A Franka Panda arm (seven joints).
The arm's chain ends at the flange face. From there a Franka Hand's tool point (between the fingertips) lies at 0.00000 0.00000 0.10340 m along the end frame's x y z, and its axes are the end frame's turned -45 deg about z.
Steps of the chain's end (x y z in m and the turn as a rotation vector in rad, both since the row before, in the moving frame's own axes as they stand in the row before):
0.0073 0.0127 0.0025 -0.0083 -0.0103 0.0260
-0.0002 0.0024 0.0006 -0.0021 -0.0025 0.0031
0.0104 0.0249 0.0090 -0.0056 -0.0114 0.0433
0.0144 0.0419 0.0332 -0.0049 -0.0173 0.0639
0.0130 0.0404 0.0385 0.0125 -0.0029 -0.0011
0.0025 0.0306 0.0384 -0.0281 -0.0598 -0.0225
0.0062 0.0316 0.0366 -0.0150 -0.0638 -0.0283
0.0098 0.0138 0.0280 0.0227 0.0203 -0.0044
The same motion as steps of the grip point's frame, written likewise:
-0.0052 0.0140 0.0025 0.0014 -0.0132 0.0260
-0.0022 0.0015 0.0006 0.0003 -0.0033 0.0031
-0.0115 0.0245 0.0090 0.0041 -0.0120 0.0433
-0.0210 0.0389 0.0332 0.0088 -0.0157 0.0639
-0.0187 0.0366 0.0385 0.0109 0.0068 -0.0011
-0.0263 0.0212 0.0382 0.0224 -0.0622 -0.0225
-0.0238 0.0232 0.0364 0.0345 -0.0557 -0.0283
0.0003 0.0165 0.0280 0.0017 0.0304 -0.0044

